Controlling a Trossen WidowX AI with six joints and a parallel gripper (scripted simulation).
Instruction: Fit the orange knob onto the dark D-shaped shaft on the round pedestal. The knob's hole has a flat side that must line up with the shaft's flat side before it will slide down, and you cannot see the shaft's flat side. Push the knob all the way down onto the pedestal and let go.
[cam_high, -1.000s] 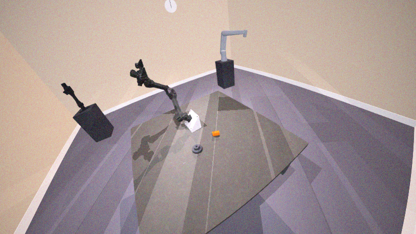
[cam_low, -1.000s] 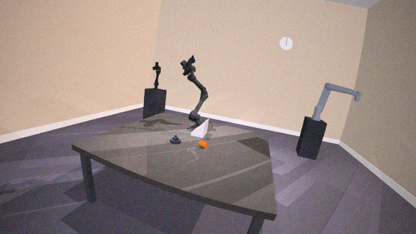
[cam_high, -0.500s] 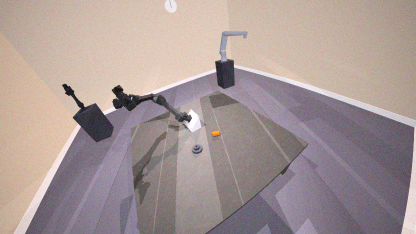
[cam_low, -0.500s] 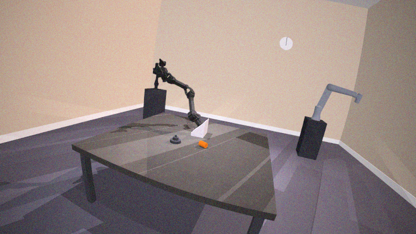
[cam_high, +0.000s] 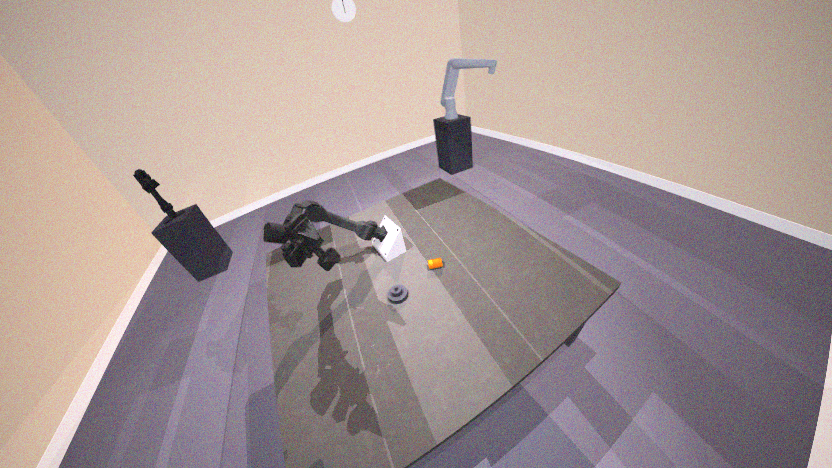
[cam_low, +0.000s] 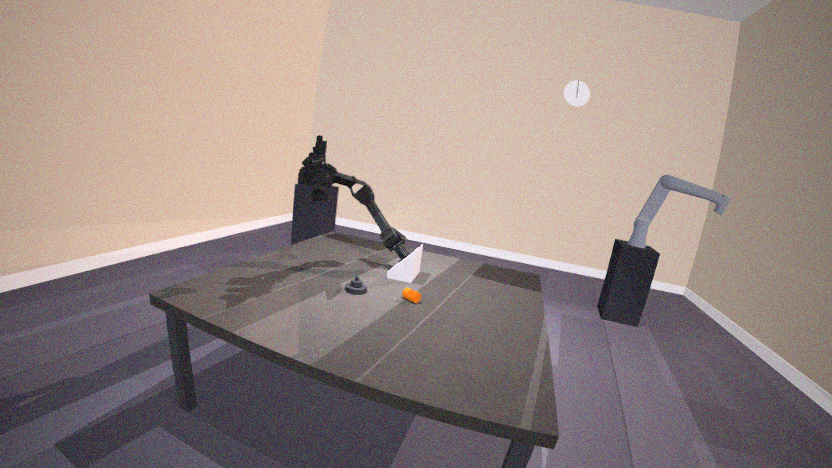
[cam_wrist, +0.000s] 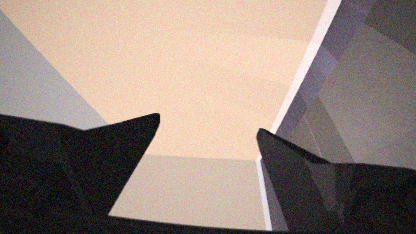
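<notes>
Right now my gripper tip is 180 mm past the orange knob, 360 mm to the right of it and 410 mm above it. Also, from my gripper tip: round pedestal: 120 mm behind, 150 mm to the left, 400 mm below.
</notes>
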